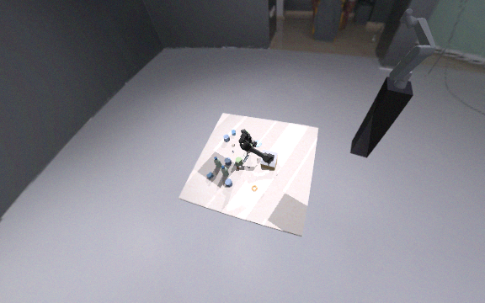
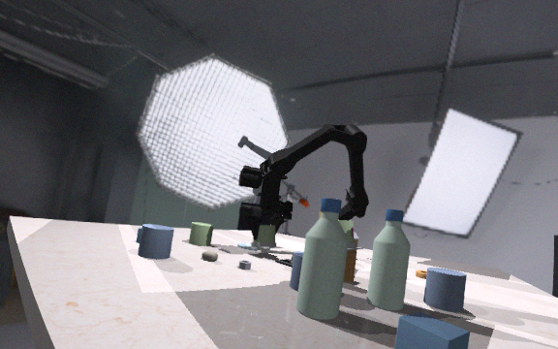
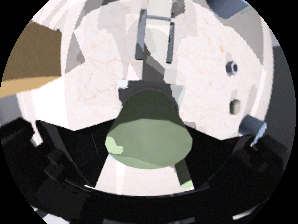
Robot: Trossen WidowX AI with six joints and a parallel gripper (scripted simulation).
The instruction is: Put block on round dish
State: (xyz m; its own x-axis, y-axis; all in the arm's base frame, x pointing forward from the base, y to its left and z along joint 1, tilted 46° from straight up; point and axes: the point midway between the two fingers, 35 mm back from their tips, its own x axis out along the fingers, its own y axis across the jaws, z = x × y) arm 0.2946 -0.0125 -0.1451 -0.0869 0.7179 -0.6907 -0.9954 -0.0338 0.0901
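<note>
The pale teal block lies 10 mm below my gripper tip. Also, from my gripper tip: flat grey balance (140 mm to the left, 20 mm below, 10 mm ahead); grey ring (170 mm ahead, 110 mm to the left, 40 mm below); round light blue dish (100 mm to the right, 50 mm behind, 40 mm below).
</note>
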